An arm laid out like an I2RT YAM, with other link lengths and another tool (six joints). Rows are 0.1 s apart.
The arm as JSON. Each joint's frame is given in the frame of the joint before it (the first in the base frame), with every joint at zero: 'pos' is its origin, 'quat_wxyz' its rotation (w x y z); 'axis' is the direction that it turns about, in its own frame. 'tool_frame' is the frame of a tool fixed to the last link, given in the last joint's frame.
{
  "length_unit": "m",
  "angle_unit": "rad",
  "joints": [
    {
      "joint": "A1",
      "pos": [
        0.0,
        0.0,
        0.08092
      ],
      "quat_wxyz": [
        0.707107,
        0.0,
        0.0,
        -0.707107
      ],
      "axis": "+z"
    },
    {
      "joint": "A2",
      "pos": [
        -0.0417,
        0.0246,
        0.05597
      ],
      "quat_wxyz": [
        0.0,
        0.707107,
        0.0,
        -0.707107
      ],
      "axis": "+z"
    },
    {
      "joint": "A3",
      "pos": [
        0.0,
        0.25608,
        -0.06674
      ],
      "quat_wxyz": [
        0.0,
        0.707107,
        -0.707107,
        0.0
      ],
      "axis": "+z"
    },
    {
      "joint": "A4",
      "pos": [
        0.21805,
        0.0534,
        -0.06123
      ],
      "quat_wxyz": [
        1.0,
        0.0,
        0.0,
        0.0
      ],
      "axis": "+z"
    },
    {
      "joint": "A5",
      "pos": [
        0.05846,
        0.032,
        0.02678
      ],
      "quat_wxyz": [
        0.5,
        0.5,
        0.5,
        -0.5
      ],
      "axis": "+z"
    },
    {
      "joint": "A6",
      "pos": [
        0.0,
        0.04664,
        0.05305
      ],
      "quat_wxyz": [
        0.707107,
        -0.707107,
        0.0,
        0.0
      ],
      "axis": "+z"
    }
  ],
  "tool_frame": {
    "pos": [
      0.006,
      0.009,
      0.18
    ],
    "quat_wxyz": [
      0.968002,
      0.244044,
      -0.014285,
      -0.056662
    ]
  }
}
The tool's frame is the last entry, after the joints.
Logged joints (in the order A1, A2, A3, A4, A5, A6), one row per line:
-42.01 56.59 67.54 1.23 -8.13 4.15
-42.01 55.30 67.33 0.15 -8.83 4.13
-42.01 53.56 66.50 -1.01 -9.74 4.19
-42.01 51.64 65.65 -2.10 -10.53 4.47
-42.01 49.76 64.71 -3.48 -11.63 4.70
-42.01 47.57 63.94 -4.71 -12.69 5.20
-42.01 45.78 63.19 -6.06 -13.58 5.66
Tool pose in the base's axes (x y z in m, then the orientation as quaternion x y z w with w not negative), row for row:
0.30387 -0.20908 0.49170 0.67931 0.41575 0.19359 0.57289
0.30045 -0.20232 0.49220 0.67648 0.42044 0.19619 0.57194
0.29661 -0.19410 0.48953 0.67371 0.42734 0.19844 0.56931
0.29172 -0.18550 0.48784 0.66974 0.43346 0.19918 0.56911
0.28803 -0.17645 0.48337 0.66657 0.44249 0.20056 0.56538
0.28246 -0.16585 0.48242 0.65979 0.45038 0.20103 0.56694
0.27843 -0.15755 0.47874 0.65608 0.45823 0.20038 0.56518
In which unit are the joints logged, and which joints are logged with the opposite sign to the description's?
The joints are logged in degrees. Opposite sign: A6.
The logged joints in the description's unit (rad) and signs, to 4 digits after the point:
-0.7332 0.9877 1.1788 0.0215 -0.1419 -0.0724
-0.7332 0.9652 1.1751 0.0026 -0.1541 -0.0721
-0.7332 0.9348 1.1606 -0.0176 -0.1700 -0.0731
-0.7332 0.9013 1.1458 -0.0367 -0.1838 -0.0780
-0.7332 0.8685 1.1294 -0.0607 -0.2030 -0.0820
-0.7332 0.8303 1.1160 -0.0822 -0.2215 -0.0908
-0.7332 0.7990 1.1029 -0.1058 -0.2370 -0.0988

